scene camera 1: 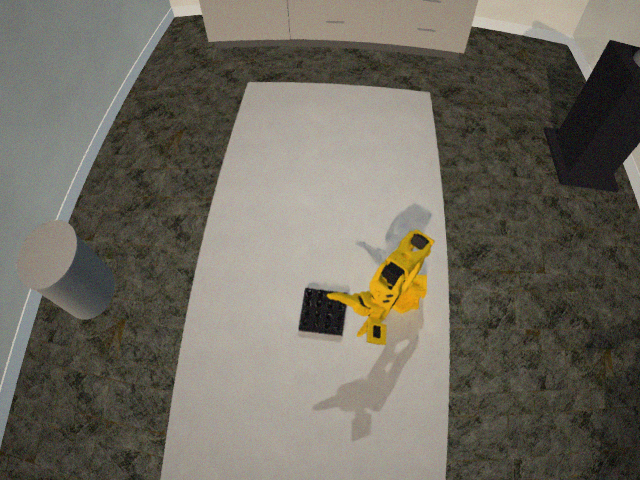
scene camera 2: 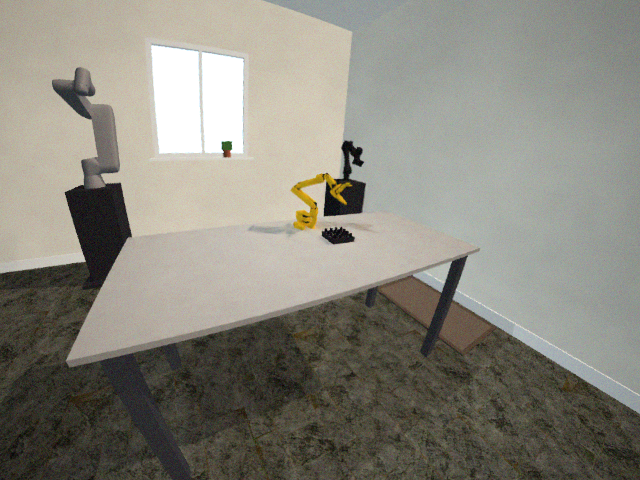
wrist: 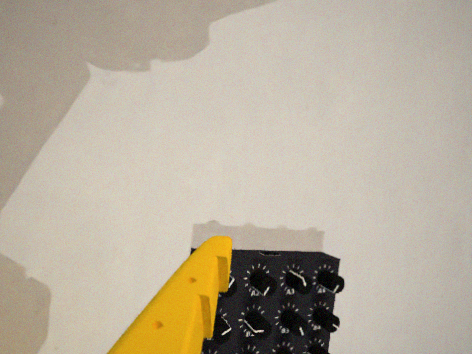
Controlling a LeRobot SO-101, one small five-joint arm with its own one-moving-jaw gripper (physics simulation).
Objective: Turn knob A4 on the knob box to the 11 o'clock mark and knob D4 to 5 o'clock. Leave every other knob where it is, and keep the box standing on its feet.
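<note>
The black knob box rests flat on the table, knobs up. In the wrist view knob A4 is at the top right corner of the knob grid; a white line shows toward its lower right, but its exact mark is hard to read. Knob D4 does not show in the wrist view and is too small to tell in the scene views. My gripper is open and empty, above the table by the box. In the wrist view one notched jaw shows, covering the box's upper left corner and part of A1.
Knobs A2, A3, B2, B3 and B4 stand close together beside and below A4. The pale table carries the box and the arm's base. Another arm on a black pedestal stands beyond the table.
</note>
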